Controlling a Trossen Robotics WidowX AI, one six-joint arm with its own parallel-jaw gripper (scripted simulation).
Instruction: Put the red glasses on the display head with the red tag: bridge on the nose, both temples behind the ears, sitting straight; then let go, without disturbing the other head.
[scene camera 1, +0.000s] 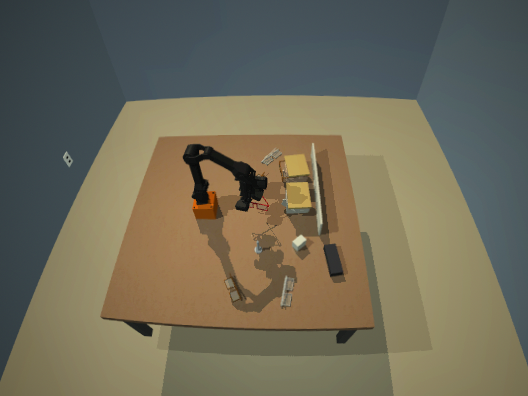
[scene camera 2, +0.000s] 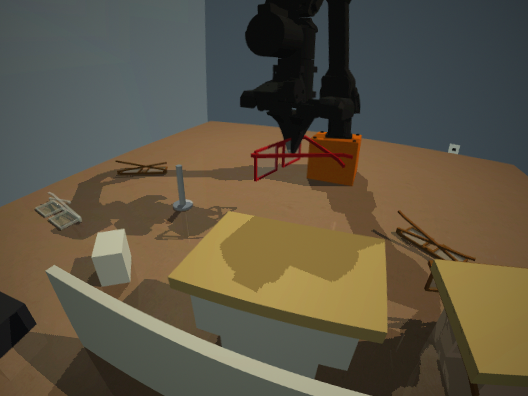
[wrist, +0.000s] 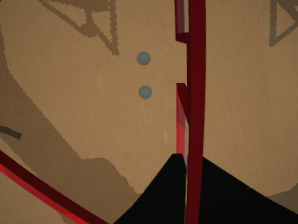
Scene:
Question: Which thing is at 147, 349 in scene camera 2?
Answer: A tall white panel.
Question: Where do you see a white cube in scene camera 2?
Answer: At 111, 256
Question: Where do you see my gripper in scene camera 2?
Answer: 291, 152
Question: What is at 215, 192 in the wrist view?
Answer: My gripper.

